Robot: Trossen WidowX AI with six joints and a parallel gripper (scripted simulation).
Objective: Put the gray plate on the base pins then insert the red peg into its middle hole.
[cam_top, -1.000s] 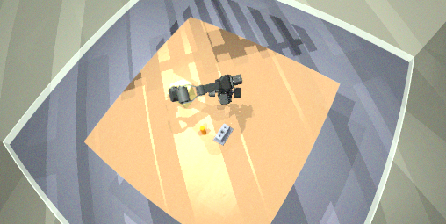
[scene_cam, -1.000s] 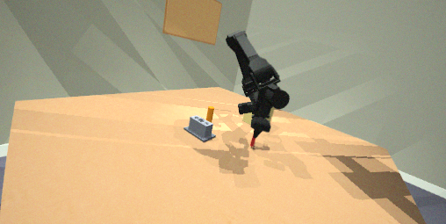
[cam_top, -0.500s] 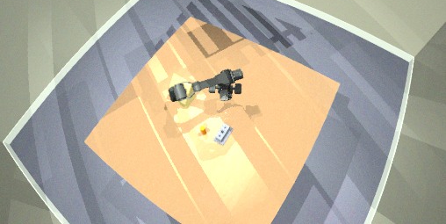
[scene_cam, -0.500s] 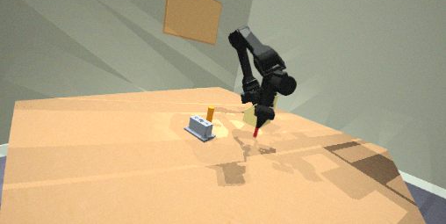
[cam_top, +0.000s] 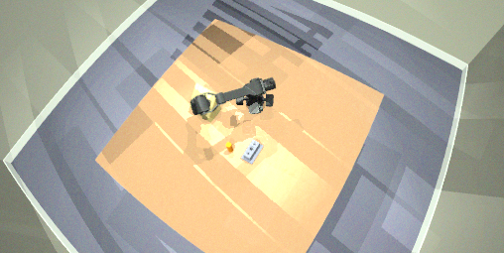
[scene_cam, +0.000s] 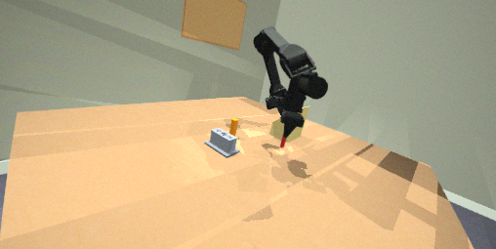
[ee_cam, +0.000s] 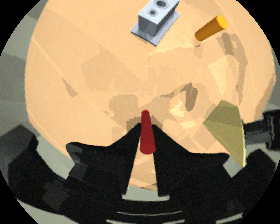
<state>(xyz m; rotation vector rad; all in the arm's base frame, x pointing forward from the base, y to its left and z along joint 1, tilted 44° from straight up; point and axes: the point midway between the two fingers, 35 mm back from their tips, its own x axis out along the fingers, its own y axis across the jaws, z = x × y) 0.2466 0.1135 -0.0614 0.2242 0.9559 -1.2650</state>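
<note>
My gripper tip is now 100 mm short of the gray plate, 190 mm to the left of it and 60 mm above it. The rest, counted from my gripper tip: red peg right at my gripper tip; then base 100 mm ahead, 190 mm to the right, 100 mm below; then orange cylinder 10 mm behind, 240 mm to the right, 70 mm below.
</note>
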